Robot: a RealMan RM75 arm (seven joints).
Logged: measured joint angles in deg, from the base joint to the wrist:
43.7, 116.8, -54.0, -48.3, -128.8, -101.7, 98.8
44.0, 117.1, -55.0, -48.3, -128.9, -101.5, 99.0
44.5, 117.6, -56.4, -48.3, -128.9, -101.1, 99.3
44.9, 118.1, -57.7, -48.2, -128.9, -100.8, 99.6
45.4, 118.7, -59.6, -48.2, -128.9, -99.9, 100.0
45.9, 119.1, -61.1, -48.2, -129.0, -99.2, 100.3
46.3, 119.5, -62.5, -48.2, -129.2, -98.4, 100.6
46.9, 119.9, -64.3, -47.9, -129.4, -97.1, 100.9
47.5, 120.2, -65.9, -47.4, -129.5, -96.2, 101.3
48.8, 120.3, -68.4, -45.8, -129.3, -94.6, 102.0
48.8, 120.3, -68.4, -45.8, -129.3, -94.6, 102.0
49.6, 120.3, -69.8, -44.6, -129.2, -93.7, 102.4
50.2, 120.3, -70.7, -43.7, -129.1, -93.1, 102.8
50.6, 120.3, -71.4, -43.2, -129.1, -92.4, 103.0
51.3, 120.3, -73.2, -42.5, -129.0, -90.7, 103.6
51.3, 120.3, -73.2, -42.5, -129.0, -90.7, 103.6
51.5, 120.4, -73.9, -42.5, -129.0, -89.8, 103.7
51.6, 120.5, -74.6, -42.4, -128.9, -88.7, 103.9
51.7, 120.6, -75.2, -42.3, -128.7, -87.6, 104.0
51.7, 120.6, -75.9, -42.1, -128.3, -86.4, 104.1
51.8, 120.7, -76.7, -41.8, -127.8, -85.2, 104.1
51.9, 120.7, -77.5, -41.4, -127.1, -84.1, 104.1
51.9, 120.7, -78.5, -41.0, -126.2, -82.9, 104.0
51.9, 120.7, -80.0, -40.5, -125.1, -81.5, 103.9
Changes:
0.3, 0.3, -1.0, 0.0, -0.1, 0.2, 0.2
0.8, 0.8, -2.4, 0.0, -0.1, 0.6, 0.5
1.2, 1.3, -3.7, 0.1, -0.1, 0.9, 0.8
1.7, 1.9, -5.6, 0.1, -0.1, 1.8, 1.2
2.2, 2.3, -7.1, 0.1, -0.2, 2.5, 1.5
2.6, 2.7, -8.5, 0.1, -0.4, 3.3, 1.8
3.2, 3.1, -10.3, 0.4, -0.6, 4.6, 2.1
3.8, 3.4, -11.9, 0.9, -0.7, 5.5, 2.5
5.1, 3.5, -14.4, 2.5, -0.5, 7.1, 3.2
5.1, 3.5, -14.4, 2.5, -0.5, 7.1, 3.2
5.9, 3.5, -15.8, 3.7, -0.4, 8.0, 3.6
6.5, 3.5, -16.7, 4.6, -0.3, 8.6, 4.0
6.9, 3.5, -17.4, 5.1, -0.3, 9.3, 4.2
7.6, 3.5, -19.2, 5.8, -0.2, 11.0, 4.8
7.6, 3.5, -19.2, 5.8, -0.2, 11.0, 4.8
7.8, 3.6, -19.9, 5.8, -0.2, 11.9, 4.9
7.9, 3.7, -20.6, 5.9, -0.1, 13.0, 5.1
8.0, 3.8, -21.2, 6.0, 0.1, 14.1, 5.2
8.0, 3.8, -21.9, 6.2, 0.5, 15.3, 5.3
8.1, 3.9, -22.7, 6.5, 1.0, 16.5, 5.3
8.2, 3.9, -23.5, 6.9, 1.7, 17.6, 5.3
8.2, 3.9, -24.5, 7.3, 2.6, 18.8, 5.2
8.2, 3.9, -26.0, 7.8, 3.7, 20.2, 5.1

